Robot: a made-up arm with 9 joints.
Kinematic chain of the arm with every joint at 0, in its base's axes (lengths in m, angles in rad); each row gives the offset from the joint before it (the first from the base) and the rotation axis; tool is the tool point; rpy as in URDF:
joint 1: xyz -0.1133 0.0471 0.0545 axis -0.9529 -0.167 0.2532
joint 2: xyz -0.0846 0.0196 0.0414 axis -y
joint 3: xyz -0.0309 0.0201 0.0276 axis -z
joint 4: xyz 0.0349 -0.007 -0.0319 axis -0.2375 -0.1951 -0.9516
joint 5: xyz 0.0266 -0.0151 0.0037 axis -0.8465 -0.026 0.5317
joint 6: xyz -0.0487 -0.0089 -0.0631 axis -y
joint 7: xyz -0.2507 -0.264 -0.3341 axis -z
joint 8: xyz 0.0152 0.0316 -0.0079 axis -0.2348 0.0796 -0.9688
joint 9: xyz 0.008 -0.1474 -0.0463 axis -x
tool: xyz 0.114 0.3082 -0.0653 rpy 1.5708 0 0
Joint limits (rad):
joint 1: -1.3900..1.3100
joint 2: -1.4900..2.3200
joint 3: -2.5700..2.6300
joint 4: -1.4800..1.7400
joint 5: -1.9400..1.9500
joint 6: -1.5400..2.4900
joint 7: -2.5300..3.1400
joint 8: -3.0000..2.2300
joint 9: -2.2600..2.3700
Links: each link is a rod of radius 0.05 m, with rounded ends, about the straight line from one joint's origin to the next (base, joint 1, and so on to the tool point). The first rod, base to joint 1, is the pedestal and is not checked.
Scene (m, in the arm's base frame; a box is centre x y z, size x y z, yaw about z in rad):
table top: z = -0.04
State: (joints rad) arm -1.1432 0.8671 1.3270 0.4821 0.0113 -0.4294 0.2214 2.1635 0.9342
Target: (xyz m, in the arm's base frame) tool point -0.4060 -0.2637 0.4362
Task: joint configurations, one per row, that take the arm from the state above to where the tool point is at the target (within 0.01 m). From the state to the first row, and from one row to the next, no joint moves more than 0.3 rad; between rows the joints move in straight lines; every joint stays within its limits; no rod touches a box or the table.
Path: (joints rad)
1: -1.1489 1.0214 1.4398 0.5166 -0.0425 -0.6458 0.3687 2.1768 1.2214
2: -1.1547 1.1758 1.5527 0.5512 -0.0963 -0.8622 0.5160 2.1901 1.5085
3: -1.1604 1.3301 1.6655 0.5857 -0.1501 -1.0786 0.6633 2.2034 1.7957
4: -1.1662 1.4845 1.7783 0.6203 -0.2039 -1.2950 0.8106 2.2167 2.0828
5: -1.1719 1.6388 1.8911 0.6548 -0.2577 -1.5113 0.9579 2.2300 2.3700

